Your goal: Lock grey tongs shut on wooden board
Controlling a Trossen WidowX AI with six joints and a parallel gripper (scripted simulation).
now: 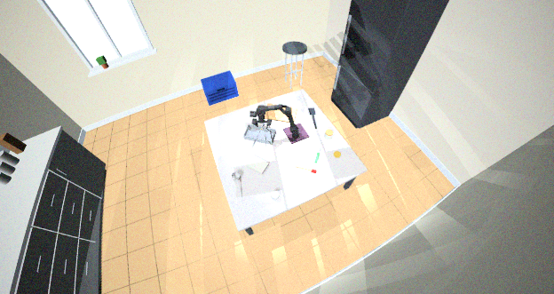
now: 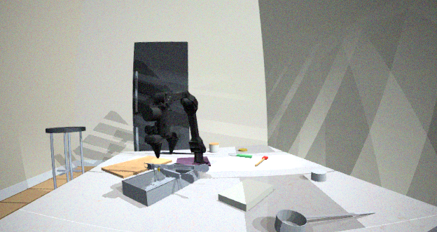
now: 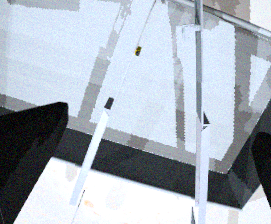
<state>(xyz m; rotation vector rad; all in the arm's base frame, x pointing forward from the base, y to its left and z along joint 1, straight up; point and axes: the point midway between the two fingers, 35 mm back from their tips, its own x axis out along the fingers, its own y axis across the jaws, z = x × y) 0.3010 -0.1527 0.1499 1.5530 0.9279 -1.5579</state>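
My gripper tip is 10 mm short of the yellow piece, 30 mm to the left of it and 60 mm above it. Also, from my gripper tip: wooden board: 280 mm behind, 220 mm to the right, 120 mm below; white block: 170 mm ahead, 320 mm to the left, 110 mm below; grey roasting tin: 40 mm ahead, 100 mm below.
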